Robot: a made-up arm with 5 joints. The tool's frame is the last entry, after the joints.
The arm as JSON. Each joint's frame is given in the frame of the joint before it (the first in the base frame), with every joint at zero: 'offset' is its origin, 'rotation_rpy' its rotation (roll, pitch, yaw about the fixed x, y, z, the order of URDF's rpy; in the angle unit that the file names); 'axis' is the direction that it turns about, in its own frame. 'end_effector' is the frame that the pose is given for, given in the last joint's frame.
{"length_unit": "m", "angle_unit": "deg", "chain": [
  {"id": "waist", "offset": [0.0, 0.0, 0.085], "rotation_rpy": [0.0, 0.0, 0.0], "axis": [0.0, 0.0, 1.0]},
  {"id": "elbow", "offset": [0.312, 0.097, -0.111], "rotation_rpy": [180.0, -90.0, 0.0], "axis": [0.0, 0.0, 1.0]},
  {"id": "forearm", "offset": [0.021, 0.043, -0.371], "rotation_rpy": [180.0, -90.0, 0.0], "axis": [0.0, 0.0, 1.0]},
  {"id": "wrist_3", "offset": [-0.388, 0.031, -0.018], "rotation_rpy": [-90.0, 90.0, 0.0], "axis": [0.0, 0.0, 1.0]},
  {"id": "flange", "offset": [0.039, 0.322, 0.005], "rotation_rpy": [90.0, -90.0, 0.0], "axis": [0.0, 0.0, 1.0]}
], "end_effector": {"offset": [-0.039, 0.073, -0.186], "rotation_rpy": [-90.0, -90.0, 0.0]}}
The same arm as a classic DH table. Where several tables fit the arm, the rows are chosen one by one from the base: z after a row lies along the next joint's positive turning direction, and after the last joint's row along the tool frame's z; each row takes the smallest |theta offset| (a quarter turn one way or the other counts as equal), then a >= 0, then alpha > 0; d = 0 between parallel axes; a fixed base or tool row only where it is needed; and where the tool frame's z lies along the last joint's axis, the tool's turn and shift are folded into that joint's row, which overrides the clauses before.
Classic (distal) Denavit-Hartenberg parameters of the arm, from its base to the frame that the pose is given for. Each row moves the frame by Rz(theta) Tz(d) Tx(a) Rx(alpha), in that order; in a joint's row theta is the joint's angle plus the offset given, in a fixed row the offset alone. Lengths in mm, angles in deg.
waist: a 97.0, alpha 90.00, d -26.0, theta0 90.00
elbow: a -43.0, alpha -90.00, d -59.0, theta0 0.00
forearm: a 388.0, alpha 90.00, d 3.0, theta0 90.00
wrist_3: a 39.0, alpha 90.00, d 36.0, theta0 -90.00
flange: a 39.0, alpha 90.00, d -508.0, theta0 -90.00
tool (fixed): a 0.0, alpha 0.00, d 73.0, theta0 90.00

